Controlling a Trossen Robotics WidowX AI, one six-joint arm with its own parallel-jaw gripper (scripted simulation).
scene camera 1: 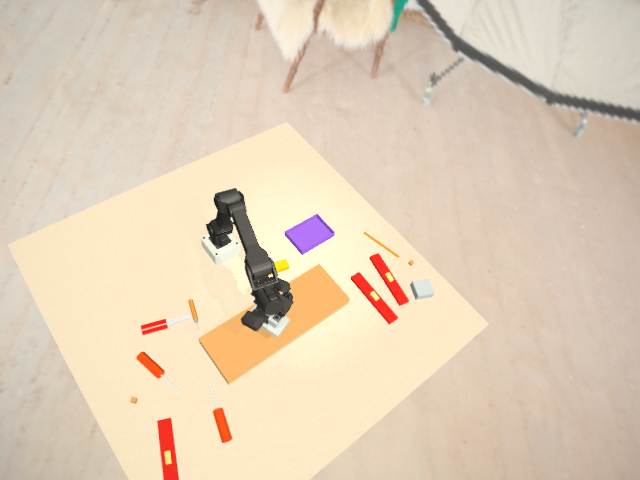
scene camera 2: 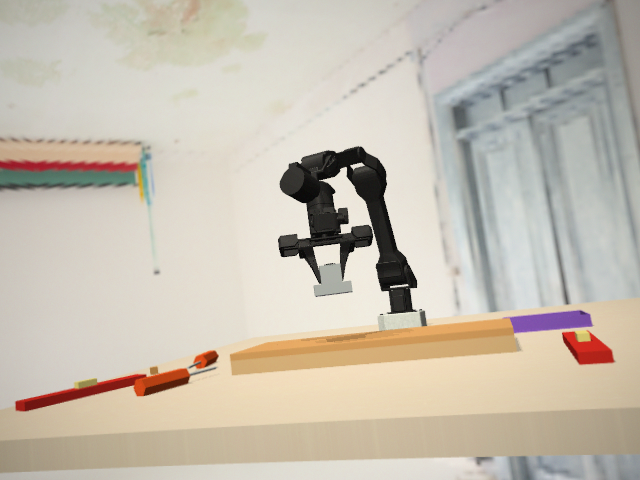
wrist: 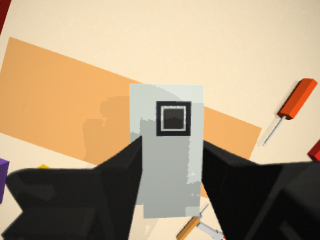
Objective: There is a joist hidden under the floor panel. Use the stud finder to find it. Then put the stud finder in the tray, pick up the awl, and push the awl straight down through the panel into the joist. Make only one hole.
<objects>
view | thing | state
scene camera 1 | my gripper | -
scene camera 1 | purple tray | -
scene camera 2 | my gripper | -
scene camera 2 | stud finder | -
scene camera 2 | purple tray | -
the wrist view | my gripper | -
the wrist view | stud finder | -
</objects>
